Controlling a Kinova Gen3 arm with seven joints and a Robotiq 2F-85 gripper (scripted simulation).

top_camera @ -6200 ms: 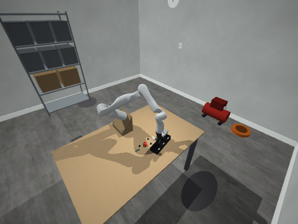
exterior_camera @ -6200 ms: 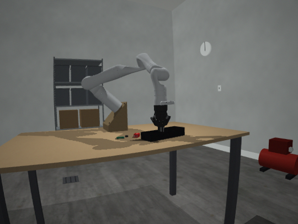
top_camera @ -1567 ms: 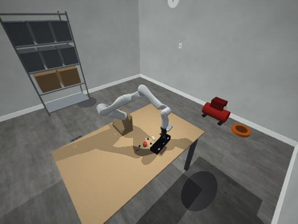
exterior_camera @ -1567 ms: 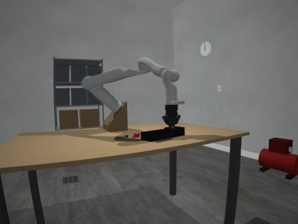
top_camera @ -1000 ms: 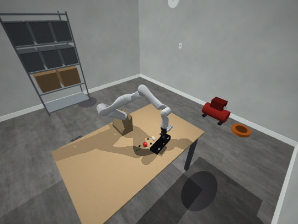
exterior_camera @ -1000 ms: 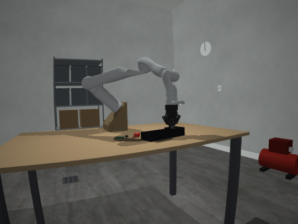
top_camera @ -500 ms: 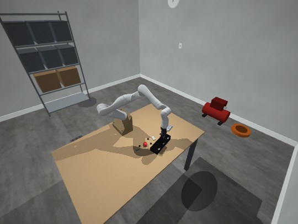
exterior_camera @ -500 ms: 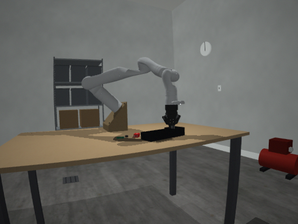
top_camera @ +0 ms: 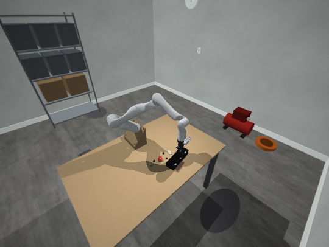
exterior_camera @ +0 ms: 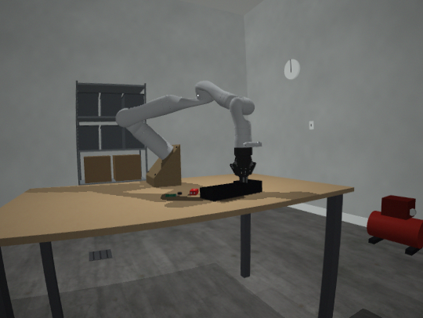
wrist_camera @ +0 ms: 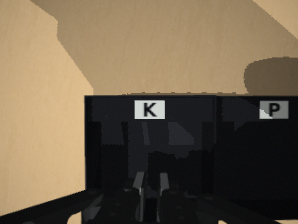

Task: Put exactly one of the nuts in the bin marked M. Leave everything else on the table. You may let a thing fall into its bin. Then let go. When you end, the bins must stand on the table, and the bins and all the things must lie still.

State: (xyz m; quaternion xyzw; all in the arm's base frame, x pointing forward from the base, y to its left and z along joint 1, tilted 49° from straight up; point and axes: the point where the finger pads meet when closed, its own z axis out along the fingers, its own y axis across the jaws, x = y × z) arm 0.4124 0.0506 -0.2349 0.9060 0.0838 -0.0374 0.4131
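Now: the green AA battery 30 cm to the right of my hand, 5 cm behind it and 4 cm below it. Also, from my hand: black three-compartment bin (8 cm to the right, 4 cm ahead, 2 cm below); red 9V battery (20 cm to the right, 5 cm behind, 3 cm below); white domino (8 cm to the right, 7 cm behind, 4 cm below).
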